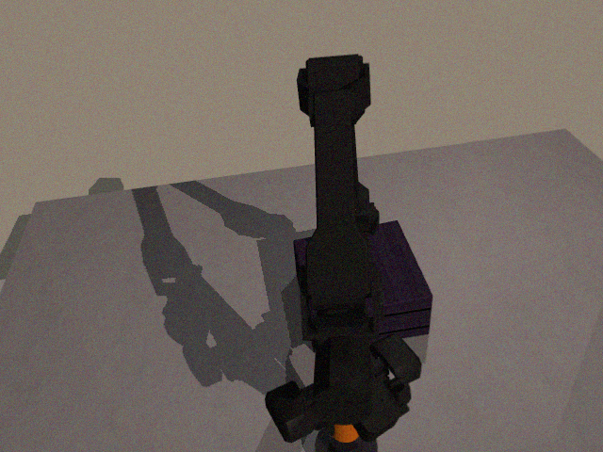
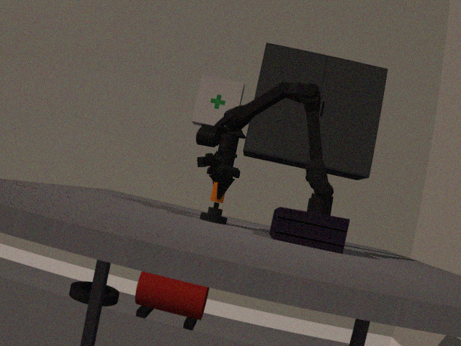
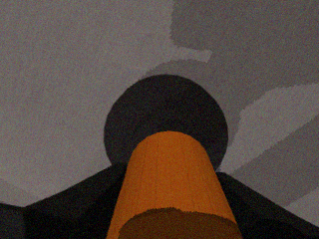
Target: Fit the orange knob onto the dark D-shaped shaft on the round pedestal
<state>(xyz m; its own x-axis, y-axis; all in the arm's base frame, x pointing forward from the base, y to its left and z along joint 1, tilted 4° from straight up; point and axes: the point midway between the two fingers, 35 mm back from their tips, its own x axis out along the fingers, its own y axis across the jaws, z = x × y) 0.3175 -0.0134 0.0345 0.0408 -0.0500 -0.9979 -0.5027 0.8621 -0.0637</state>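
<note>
The orange knob is 20 mm above my gripper tip. The rest, counted from my gripper tip: dark round pedestal: 40 mm below.
</note>
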